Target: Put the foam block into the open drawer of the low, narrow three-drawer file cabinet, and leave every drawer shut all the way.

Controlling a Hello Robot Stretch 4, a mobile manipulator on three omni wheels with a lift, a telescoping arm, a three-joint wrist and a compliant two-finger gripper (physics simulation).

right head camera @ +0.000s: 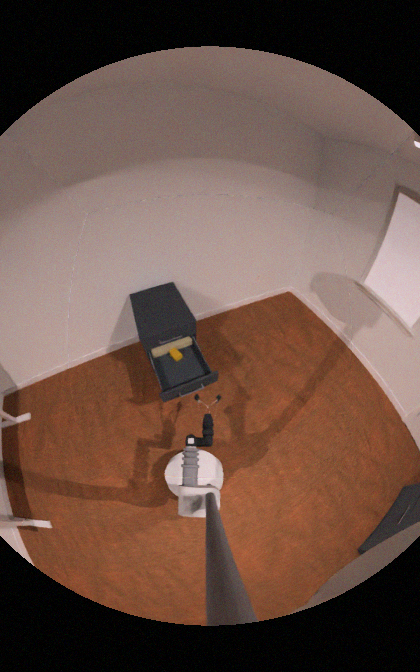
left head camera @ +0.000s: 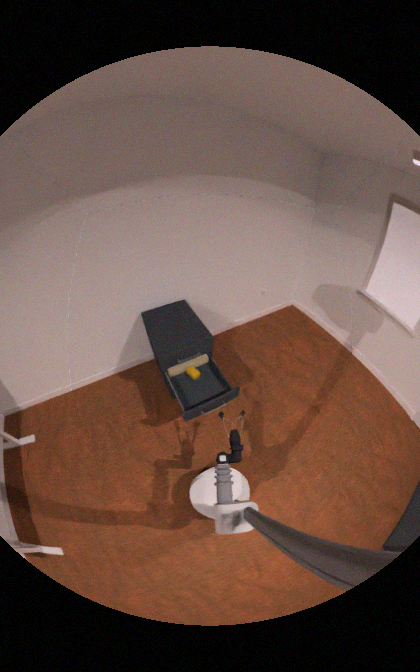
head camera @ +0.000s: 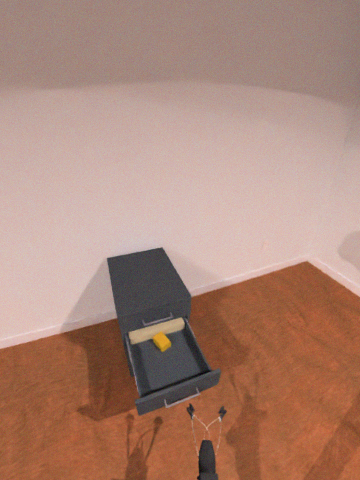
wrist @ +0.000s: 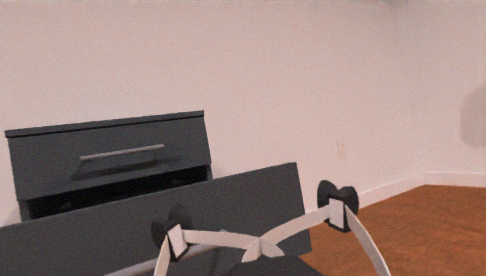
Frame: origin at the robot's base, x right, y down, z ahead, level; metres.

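Seen in the pictures: gripper, fingertip midpoint: [head camera: 206, 404] [wrist: 254, 209].
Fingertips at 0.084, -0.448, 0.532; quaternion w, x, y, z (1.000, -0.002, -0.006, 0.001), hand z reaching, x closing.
Offsets run from my fingertips to a thing's top centre, as dx, dy, dz. "spot": to the spot under its first point.
The dark grey cabinet [head camera: 147, 280] [left head camera: 177, 327] [right head camera: 162, 310] [wrist: 50, 155] stands against the wall. Its top drawer looks shut. The drawer below, with its front [head camera: 150, 402] [left head camera: 195, 412] [right head camera: 172, 393] [wrist: 250, 200], is pulled far out. The bottom drawer is hidden. A yellow block {-0.251, +0.039, +0.339} [head camera: 161, 342] [left head camera: 193, 372] [right head camera: 175, 354], apparently the foam block, lies inside the open drawer towards the back, beside a long cream bar {spot: -0.284, +0.034, +0.391} [head camera: 157, 330] [left head camera: 188, 365] [right head camera: 171, 346]. My gripper [head camera: 206, 411] [left head camera: 232, 414] [right head camera: 208, 397] [wrist: 254, 209] is open and empty, in front of the open drawer's right part.
The wall [head camera: 225, 175] runs behind the cabinet and meets another wall at the right. White legs [left head camera: 47, 550] [right head camera: 35, 524] of some furniture show at the left edge. A dark piece of furniture [left head camera: 407, 525] [right head camera: 395, 515] shows at the lower right.
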